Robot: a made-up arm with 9 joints.
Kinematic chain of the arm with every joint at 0, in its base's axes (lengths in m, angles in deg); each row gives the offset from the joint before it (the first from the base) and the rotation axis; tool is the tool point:
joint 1: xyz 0 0 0.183 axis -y
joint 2: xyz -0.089 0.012 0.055 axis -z
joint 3: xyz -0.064 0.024 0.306 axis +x
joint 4: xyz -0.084 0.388 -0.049 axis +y
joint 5: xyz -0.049 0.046 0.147 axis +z
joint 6: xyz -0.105 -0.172 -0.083 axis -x
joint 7: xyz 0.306 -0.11 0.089 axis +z
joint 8: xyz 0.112 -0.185 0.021 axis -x
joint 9: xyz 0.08 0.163 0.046 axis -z
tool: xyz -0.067 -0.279 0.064
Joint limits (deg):
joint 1: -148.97..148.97
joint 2: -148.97..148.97
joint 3: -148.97..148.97
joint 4: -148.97..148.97
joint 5: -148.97..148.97
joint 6: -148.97..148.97
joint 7: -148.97..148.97
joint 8: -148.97..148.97
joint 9: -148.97..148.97
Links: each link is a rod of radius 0.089 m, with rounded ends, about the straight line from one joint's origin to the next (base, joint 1, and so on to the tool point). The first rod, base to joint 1, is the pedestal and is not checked.
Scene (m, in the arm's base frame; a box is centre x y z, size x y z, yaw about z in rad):
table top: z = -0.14
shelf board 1: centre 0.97 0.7 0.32 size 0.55 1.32 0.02 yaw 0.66
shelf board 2: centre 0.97 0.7 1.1 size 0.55 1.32 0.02 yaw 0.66
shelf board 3: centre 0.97 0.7 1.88 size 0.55 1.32 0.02 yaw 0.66
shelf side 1: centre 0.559 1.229 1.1 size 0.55 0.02 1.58 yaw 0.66
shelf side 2: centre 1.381 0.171 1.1 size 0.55 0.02 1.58 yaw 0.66
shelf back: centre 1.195 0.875 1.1 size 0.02 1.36 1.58 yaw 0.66
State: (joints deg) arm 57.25 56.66 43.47 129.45 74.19 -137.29 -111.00 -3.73 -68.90
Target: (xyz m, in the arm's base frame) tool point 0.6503 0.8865 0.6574
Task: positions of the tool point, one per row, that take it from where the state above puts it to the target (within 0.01 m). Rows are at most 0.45 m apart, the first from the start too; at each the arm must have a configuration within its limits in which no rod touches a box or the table.
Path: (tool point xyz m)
1: -0.7088 0.5241 0.6380
2: -0.4857 0.6802 0.8591
3: -0.1338 0.8128 0.9682
4: 0.2780 0.8893 0.9051
5: 0.6502 0.8866 0.6574

